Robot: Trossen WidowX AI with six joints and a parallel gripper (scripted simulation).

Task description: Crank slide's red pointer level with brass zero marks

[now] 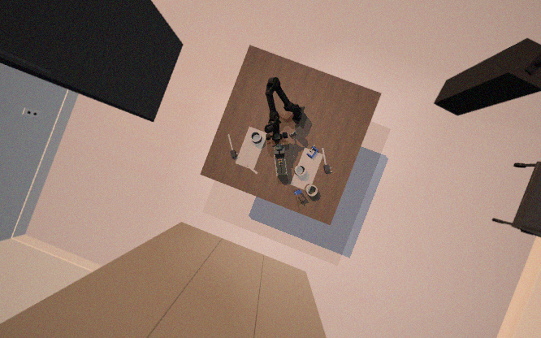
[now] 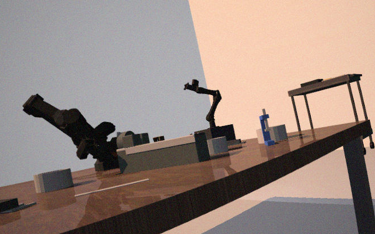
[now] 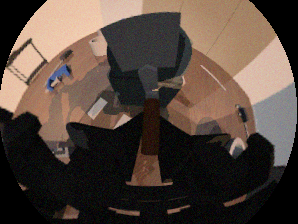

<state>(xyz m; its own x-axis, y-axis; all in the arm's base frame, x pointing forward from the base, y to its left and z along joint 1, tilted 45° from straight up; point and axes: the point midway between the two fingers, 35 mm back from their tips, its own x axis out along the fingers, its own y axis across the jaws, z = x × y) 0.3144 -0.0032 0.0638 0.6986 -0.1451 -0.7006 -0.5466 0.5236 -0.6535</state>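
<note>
Right now the crank handle is 3 cm above my gripper tip, 2 cm behind it and 1 cm to the right of it. Round my gripper tip: red pointer: 11 cm ahead, 9 cm to the left, 5 cm above; then thin white rod: 31 cm ahead, 11 cm to the right, 3 cm below.
</note>
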